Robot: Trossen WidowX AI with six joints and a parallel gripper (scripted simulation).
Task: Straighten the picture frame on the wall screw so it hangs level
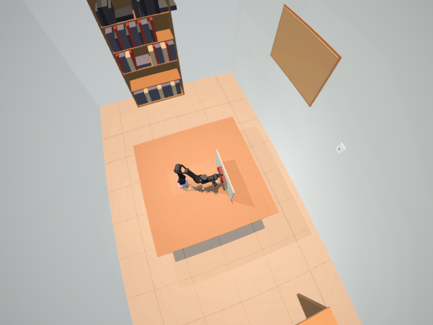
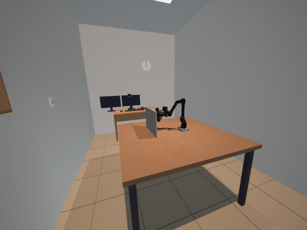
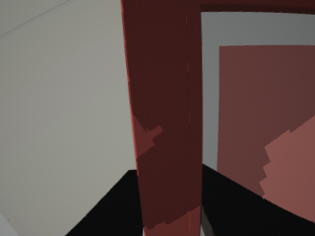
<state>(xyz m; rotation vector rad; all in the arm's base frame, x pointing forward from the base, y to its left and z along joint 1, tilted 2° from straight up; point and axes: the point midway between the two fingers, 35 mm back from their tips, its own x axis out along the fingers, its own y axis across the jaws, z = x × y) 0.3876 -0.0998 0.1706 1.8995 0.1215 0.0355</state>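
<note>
Now: the red picture frame 20 mm to the left of my gripper tip and 50 mm below it. From my gripper tip the other things lie so: grey wall panel: 20 mm ahead, 10 mm to the left, 60 mm below.
</note>
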